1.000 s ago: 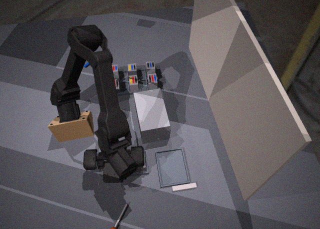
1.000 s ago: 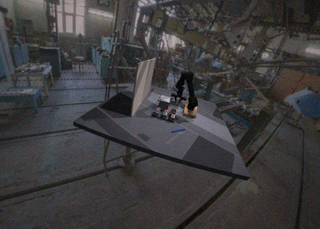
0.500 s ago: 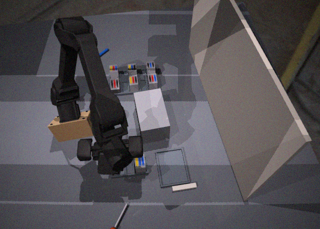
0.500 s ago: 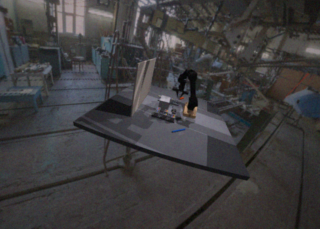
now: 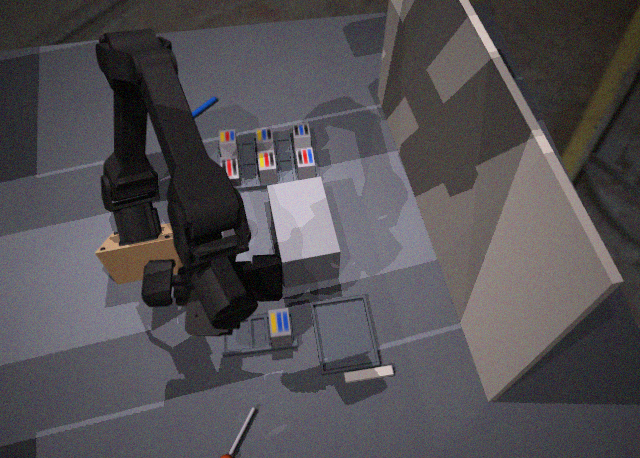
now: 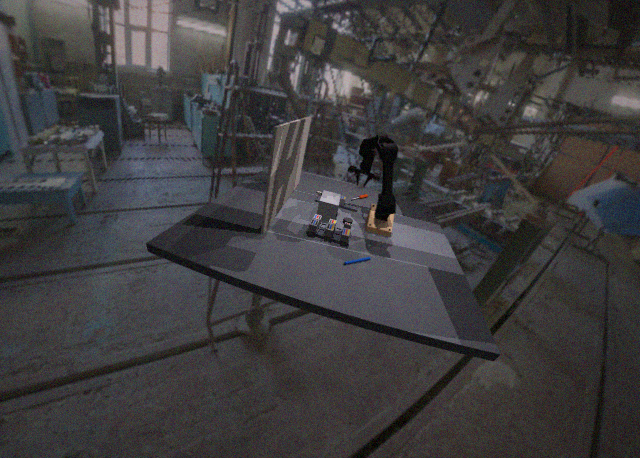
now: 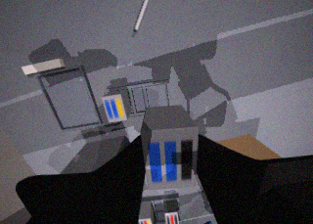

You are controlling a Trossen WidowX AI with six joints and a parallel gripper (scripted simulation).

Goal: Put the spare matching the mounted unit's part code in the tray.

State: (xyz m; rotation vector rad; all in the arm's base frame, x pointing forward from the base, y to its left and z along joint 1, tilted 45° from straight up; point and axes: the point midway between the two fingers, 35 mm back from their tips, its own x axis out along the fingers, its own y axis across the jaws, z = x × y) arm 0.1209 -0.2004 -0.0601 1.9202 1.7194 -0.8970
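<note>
My gripper tip is 18 cm short of the tray, 15 cm above it and 4 cm to the left of it. The rest, counted from my gripper tip: black puck 20 cm to the left, 14 cm below, 4 cm ahead; then grey spare block 2 cm above; then flat holder 14 cm below, 4 cm ahead, 1 cm to the right.
</note>
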